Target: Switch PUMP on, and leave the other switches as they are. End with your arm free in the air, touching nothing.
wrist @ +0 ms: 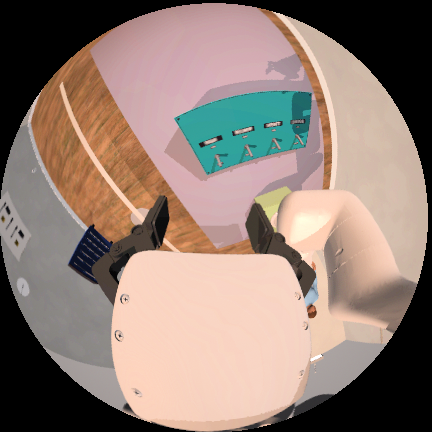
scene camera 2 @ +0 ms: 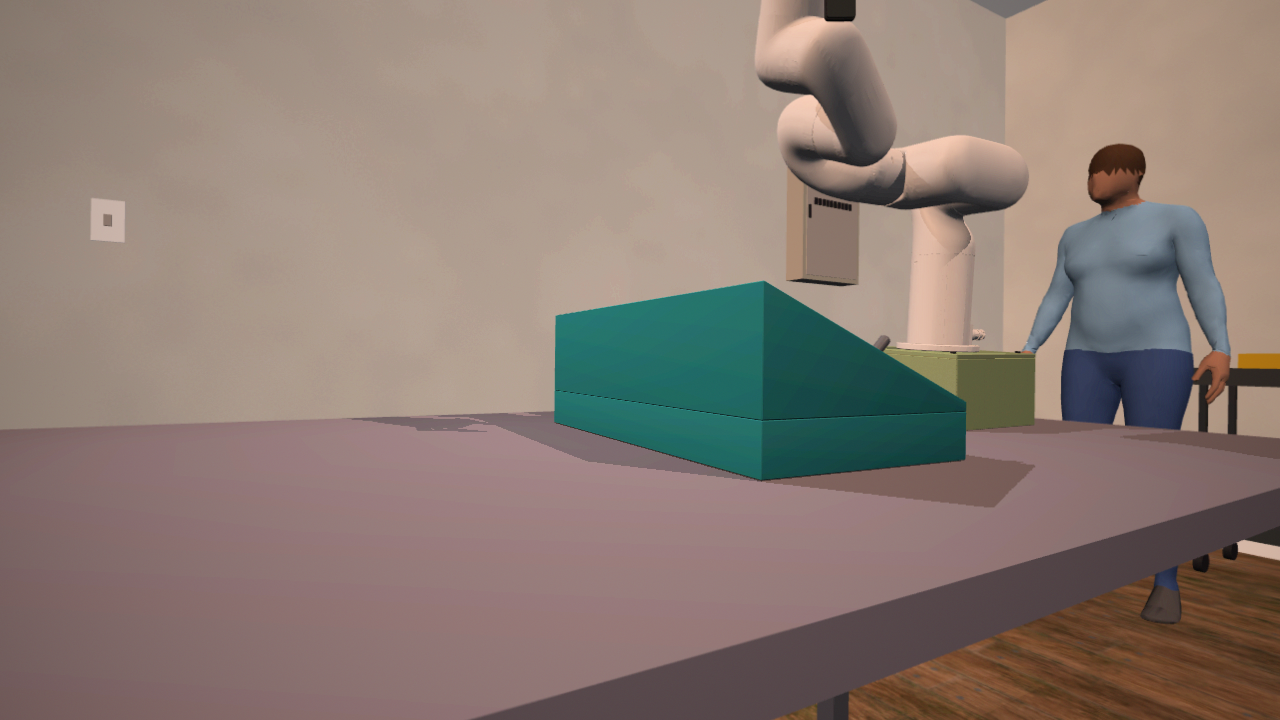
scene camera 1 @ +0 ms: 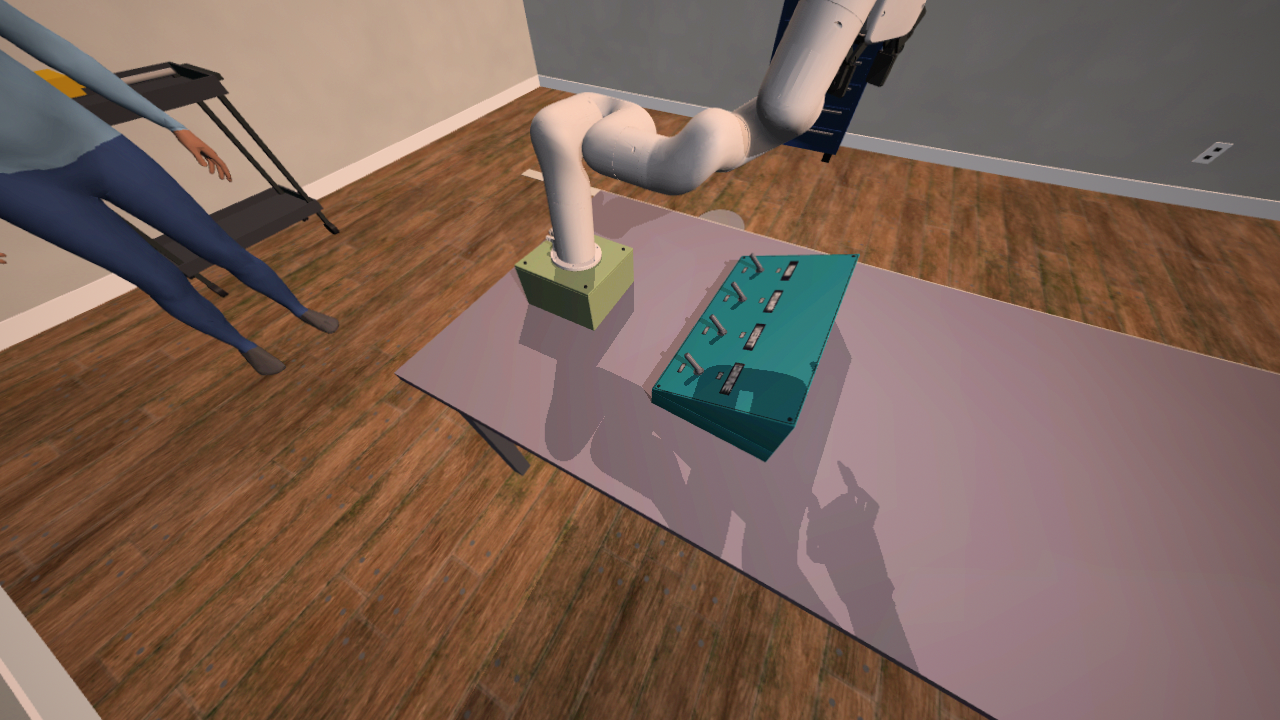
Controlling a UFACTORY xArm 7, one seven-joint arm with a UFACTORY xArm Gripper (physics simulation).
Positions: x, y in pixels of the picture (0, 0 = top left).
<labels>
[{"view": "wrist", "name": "gripper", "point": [208, 210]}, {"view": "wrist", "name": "teal switch panel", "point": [225, 127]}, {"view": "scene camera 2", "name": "teal switch panel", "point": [745, 378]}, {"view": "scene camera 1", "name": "teal switch panel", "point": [755, 375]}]
</labels>
